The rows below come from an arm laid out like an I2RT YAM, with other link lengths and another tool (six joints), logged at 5 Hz.
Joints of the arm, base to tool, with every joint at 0 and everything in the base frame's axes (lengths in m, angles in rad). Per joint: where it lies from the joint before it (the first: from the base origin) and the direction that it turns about. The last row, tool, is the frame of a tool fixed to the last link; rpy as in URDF.
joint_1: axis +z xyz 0 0 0.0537
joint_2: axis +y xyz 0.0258 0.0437 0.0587
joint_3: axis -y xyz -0.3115 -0.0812 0
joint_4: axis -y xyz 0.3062 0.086 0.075
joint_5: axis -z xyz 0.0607 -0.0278 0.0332
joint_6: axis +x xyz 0.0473 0 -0.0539
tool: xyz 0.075 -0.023 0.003 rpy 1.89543 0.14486 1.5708
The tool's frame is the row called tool.
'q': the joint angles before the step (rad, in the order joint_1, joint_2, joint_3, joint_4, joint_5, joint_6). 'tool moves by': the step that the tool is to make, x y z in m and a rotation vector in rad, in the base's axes. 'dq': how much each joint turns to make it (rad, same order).
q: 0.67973 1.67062 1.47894 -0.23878 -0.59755 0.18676
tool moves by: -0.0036 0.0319 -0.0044 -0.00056 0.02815 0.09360
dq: 0.03808 0.08410 0.08999 -0.03352 -0.05773 -0.00975
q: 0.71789 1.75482 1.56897 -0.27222 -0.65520 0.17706
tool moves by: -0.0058 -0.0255 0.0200 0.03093 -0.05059 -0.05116
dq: -0.02332 -0.09458 -0.07003 0.03632 0.02919 0.00385
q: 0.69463 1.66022 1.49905 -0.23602 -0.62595 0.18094
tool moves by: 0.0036 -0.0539 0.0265 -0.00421 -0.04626 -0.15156
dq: -0.06904 -0.12649 -0.05724 -0.03451 0.08839 0.00142
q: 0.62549 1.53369 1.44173 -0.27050 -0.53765 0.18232
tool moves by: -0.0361 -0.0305 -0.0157 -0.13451 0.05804 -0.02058
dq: 0.00723 -0.10502 -0.07023 -0.19197 0.05697 -0.06363
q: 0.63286 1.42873 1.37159 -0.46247 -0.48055 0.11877
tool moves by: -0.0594 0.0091 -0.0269 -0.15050 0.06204 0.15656
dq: 0.10707 -0.04221 -0.04472 -0.18835 0.00383 -0.10312
